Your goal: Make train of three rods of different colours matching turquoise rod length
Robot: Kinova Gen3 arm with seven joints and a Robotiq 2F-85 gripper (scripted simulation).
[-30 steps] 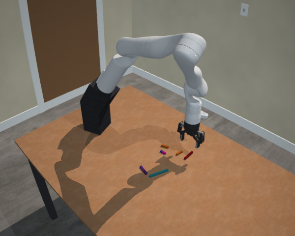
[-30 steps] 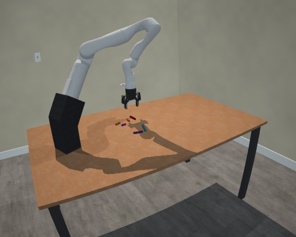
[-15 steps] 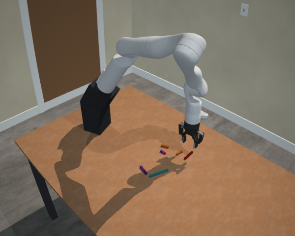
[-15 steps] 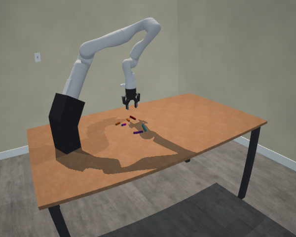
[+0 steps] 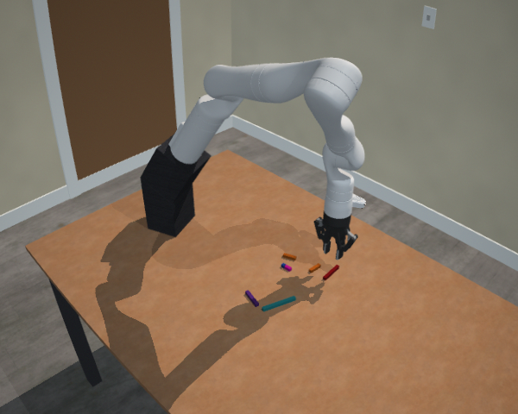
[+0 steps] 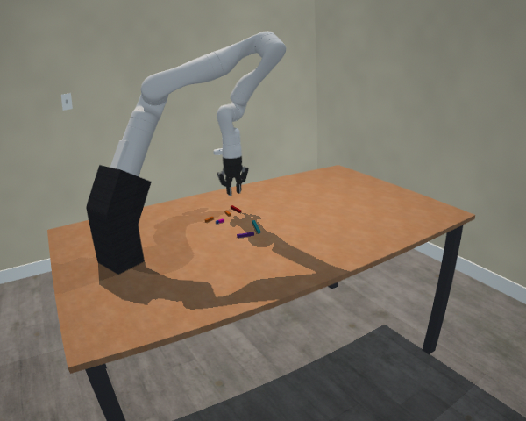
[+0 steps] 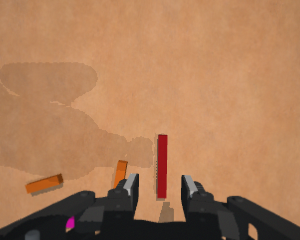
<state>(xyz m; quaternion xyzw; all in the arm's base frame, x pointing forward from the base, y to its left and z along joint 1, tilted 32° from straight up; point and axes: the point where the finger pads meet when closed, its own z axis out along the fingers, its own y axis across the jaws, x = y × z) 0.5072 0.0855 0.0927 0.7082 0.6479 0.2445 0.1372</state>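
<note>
Right now the red rod is 80 mm below my hand. Round my hand: turquoise rod 40 mm behind, 200 mm to the right, 80 mm below; magenta rod 110 mm behind, 60 mm to the right, 80 mm below; blue rod 130 mm behind, 60 mm to the right, 80 mm below.
</note>
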